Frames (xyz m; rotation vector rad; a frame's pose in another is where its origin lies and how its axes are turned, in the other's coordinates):
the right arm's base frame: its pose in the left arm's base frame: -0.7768 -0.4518 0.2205 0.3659 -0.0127 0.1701
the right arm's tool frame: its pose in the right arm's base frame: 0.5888 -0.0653 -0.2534 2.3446 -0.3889 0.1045
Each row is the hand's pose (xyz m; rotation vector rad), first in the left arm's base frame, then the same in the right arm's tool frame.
Working: the left arm's base frame: its pose in the right arm's tool frame: 0.1432 -0.3251 -0.1263 -2.7382 0.2275 -0.1390

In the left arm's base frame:
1: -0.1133 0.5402 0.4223 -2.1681 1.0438 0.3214
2: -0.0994 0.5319 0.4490 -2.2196 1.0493 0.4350
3: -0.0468 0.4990 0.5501 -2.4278 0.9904 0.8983
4: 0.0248 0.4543 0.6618 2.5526 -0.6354 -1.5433
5: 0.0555 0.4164 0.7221 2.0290 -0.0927 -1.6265
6: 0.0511 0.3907 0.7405 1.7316 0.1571 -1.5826
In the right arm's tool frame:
1: 0.0109 -0.6408 -0.7311 1.0247 -0.5824 0.6898
2: 0.0292 -0.6258 -0.7515 0.9517 -0.6608 0.6570
3: 0.0984 -0.5677 -0.8283 0.6464 -0.9309 0.4697
4: 0.1892 -0.4983 -0.9091 0.1408 -1.2186 0.0747
5: 0.2324 -0.4468 -0.9479 -0.3594 -1.3300 -0.3432
6: 0.2340 -0.4158 -0.9552 -0.6485 -1.3287 -0.5674

